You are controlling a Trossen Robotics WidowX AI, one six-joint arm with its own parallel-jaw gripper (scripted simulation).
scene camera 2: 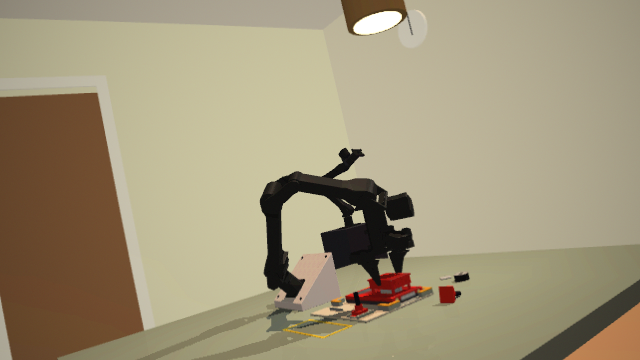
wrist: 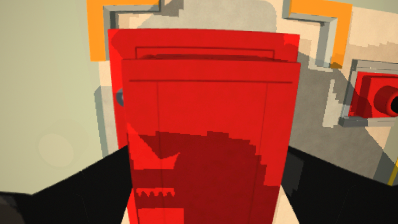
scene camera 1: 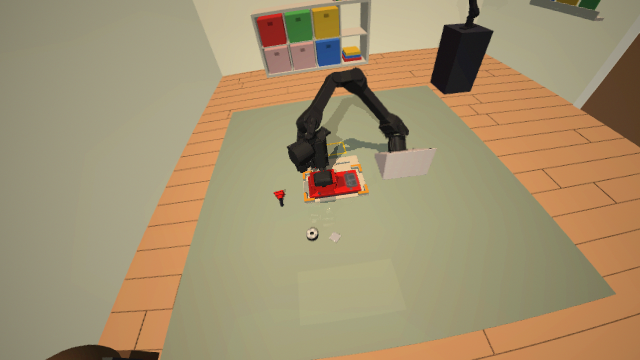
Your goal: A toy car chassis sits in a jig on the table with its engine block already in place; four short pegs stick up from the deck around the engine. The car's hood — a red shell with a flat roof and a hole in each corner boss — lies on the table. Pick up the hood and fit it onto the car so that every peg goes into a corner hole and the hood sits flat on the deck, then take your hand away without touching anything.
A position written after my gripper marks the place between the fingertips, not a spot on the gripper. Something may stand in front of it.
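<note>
I am carrying a red hood (wrist: 204, 131) in my gripper (scene camera 2: 389, 281). The wrist view lets me see the gripper (wrist: 206, 153) as well.
</note>
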